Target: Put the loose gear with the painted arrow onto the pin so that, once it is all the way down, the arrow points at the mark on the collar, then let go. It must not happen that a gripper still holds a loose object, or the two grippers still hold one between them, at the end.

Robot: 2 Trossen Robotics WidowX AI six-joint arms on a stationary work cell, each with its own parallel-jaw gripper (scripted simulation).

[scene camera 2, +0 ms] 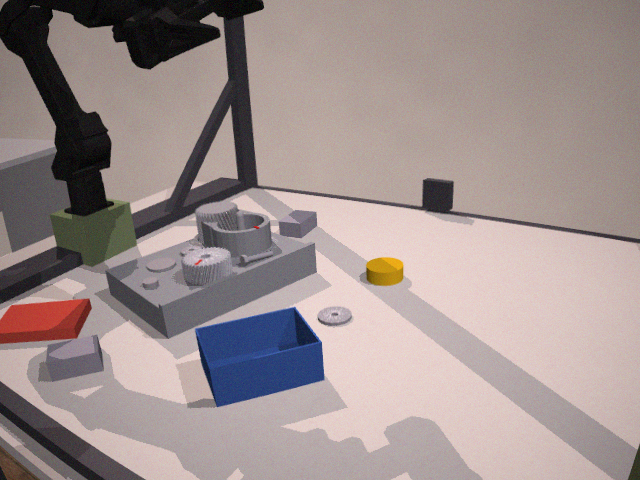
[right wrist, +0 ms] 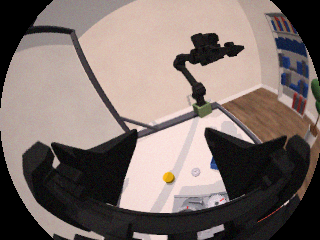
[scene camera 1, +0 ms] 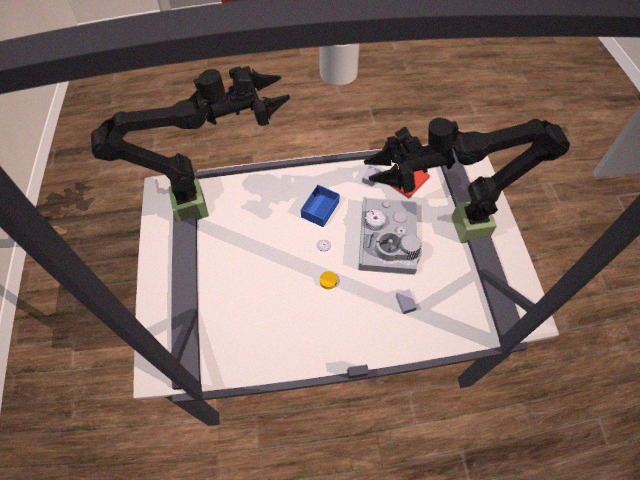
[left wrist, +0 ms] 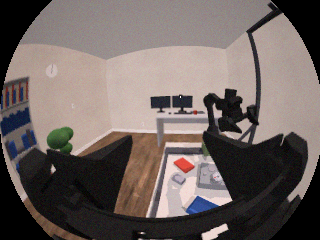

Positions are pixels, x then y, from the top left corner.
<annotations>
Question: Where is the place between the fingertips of the left gripper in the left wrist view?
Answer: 168,137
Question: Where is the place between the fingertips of the left gripper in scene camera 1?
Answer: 285,86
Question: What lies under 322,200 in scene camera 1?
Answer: A blue bin.
</annotations>
